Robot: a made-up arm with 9 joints.
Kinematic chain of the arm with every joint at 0, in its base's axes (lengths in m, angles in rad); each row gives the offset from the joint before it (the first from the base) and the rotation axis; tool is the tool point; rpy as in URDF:
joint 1: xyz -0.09 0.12 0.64 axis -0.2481 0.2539 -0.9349
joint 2: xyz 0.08 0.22 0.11 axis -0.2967 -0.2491 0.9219
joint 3: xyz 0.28 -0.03 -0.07 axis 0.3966 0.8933 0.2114
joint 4: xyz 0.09 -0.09 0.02 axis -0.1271 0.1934 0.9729
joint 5: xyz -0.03 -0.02 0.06 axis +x
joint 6: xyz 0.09 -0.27 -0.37 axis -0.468 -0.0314 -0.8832
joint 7: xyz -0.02 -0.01 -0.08 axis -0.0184 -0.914 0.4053
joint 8: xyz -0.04 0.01 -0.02 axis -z
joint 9: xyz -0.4 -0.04 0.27 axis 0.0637 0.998 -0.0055
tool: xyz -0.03 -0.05 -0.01 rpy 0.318 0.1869 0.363
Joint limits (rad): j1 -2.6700..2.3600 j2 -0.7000..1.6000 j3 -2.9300..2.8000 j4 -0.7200..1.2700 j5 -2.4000..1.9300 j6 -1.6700..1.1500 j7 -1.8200..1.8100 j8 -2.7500..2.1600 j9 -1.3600..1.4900
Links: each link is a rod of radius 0.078 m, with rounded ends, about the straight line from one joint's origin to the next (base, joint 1, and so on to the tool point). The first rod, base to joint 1, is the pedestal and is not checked.
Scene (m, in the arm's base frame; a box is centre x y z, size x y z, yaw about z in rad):
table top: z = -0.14
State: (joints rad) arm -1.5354 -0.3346 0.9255 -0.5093 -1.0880 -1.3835 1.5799 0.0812 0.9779
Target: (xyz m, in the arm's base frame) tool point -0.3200 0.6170 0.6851
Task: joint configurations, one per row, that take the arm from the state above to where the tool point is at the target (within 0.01 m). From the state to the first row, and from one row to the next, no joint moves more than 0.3 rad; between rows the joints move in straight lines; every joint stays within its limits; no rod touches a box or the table.
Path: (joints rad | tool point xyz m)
1: -1.2711 -0.4077 0.9142 -0.5514 -0.8487 -1.1778 1.4534 0.2963 0.9700 | 0.2744 -0.3789 0.1380
2: -1.0067 -0.4808 0.9029 -0.5936 -0.6094 -0.9721 1.3268 0.5114 0.9621 | -0.2218 -0.4396 0.2180
3: -0.7424 -0.5538 0.8915 -0.6357 -0.3701 -0.7663 1.2003 0.7266 0.9542 | -0.5985 -0.1676 0.3975
4: -0.4781 -0.6269 0.8802 -0.6779 -0.1309 -0.5606 1.0738 0.9417 0.9463 | -0.6386 0.2797 0.5842
5: -0.2137 -0.7000 0.8689 -0.7200 0.1084 -0.3549 0.9472 1.1568 0.9384 | -0.3200 0.6170 0.6851

